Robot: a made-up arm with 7 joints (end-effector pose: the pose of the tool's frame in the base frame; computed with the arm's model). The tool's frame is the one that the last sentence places. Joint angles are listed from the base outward.
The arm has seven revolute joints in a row. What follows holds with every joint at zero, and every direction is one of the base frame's.
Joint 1 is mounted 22.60 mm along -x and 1.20 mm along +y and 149.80 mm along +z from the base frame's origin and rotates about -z.
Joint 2 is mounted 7.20 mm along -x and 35.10 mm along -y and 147.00 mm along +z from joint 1 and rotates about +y.
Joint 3 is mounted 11.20 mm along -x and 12.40 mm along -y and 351.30 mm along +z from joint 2 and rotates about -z.
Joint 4 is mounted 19.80 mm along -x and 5.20 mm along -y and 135.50 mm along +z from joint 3 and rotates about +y.
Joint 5 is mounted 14.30 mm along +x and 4.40 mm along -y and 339.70 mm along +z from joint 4 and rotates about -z.
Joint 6 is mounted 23.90 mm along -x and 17.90 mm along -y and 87.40 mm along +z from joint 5 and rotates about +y.
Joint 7 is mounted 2.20 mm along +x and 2.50 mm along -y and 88.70 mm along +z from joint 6 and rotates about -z.
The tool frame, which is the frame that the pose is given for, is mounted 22.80 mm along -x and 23.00 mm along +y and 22.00 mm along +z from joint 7; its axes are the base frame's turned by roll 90.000, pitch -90.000 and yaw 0.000 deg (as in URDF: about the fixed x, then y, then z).
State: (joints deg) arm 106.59 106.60 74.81 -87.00 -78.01 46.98 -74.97
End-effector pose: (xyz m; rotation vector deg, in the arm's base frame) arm 0.2692 -0.6896 0.2594 168.14 -24.23 -51.75
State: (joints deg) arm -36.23 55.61 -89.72 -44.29 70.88 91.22 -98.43
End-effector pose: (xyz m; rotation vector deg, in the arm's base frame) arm 0.7716 0.1156 0.6723 -117.73 -28.58 75.24
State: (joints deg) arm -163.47 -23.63 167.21 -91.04 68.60 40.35 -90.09
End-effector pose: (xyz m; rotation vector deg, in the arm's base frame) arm -0.3195 -0.0429 0.9244 -68.32 103.46 -117.47
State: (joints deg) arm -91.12 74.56 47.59 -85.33 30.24 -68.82 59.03
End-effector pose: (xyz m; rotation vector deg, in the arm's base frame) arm -0.3940 0.3291 0.7066 -44.66 119.69 -63.02
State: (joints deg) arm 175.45 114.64 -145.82 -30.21 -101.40 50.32 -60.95
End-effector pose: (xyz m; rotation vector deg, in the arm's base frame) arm -0.8239 0.1586 -0.2604 -7.27 8.96 121.20
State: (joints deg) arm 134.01 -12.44 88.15 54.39 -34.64 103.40 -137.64
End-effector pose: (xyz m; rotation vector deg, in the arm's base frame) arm -0.2200 0.3967 0.9080 19.00 92.63 -97.70
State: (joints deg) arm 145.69 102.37 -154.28 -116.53 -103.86 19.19 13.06
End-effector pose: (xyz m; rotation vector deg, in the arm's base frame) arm -0.2858 0.1296 -0.1950 -123.17 -84.48 68.26
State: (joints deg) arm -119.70 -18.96 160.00 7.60 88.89 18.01 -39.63
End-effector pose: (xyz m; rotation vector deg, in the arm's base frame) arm 0.2336 -0.3028 1.2478 24.81 -83.13 -29.67
